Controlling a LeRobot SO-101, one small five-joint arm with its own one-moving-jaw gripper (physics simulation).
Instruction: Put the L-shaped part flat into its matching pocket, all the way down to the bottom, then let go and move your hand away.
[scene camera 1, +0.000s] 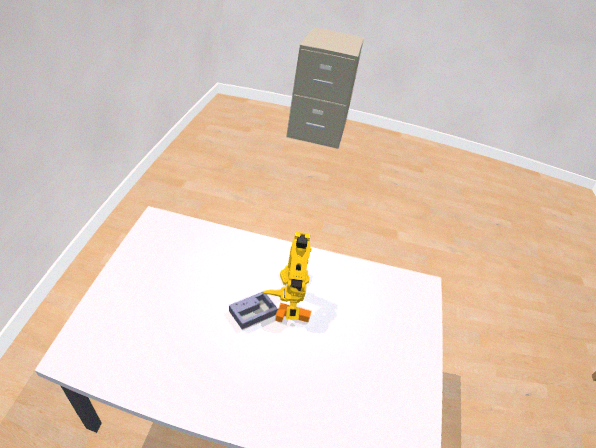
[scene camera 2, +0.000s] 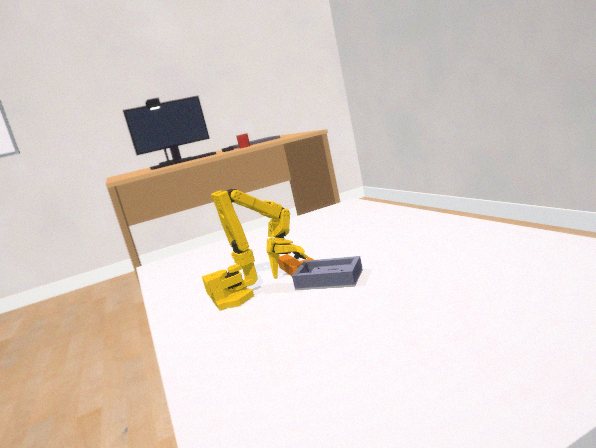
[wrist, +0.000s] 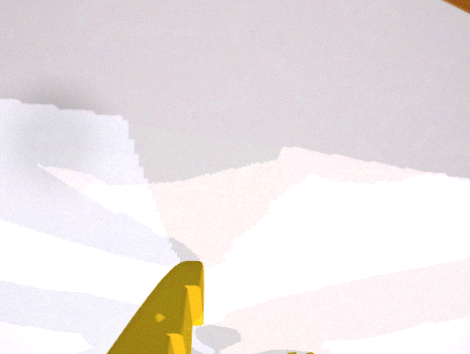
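Seen in the pictures: end effector, tool point: (scene camera 2: 275, 277); arm's base, origin of the base link: (scene camera 2: 240, 296).
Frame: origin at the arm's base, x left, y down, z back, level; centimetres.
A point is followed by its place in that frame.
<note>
The orange L-shaped part (scene camera 1: 305, 315) {x 7.5, y -3.0, z -16.5 cm} (scene camera 2: 288, 264) {x 1.3, y -2.9, z -13.9 cm} (wrist: 462, 4) lies on the table beside the tray, partly hidden by the wrist in scene camera 1; a corner shows in the wrist view. The grey-blue tray (scene camera 1: 237, 318) {x -13.9, y -2.9, z -25.0 cm} (scene camera 2: 327, 280) {x -14.2, y -1.9, z -16.6 cm} holds an open pocket with a pale floor showing. My gripper (scene camera 1: 279, 295) (scene camera 2: 291, 267) is fully open and empty. Its moving jaw reaches out toward the tray's near end, and its fixed jaw points down on the arm-base side of the part. One notched jaw shows in the wrist view.
The white table (scene camera 1: 165, 300) {x -40.6, y 0.0, z -24.2 cm} (scene camera 2: 400, 350) {x -44.0, y 0.0, z -13.2 cm} carries the arm base at its back edge in scene camera 1. The tray stands close to the part, at its left there. A filing cabinet (scene camera 1: 325, 90) and a wooden desk with a monitor (scene camera 2: 167, 127) stand beyond the table.
</note>
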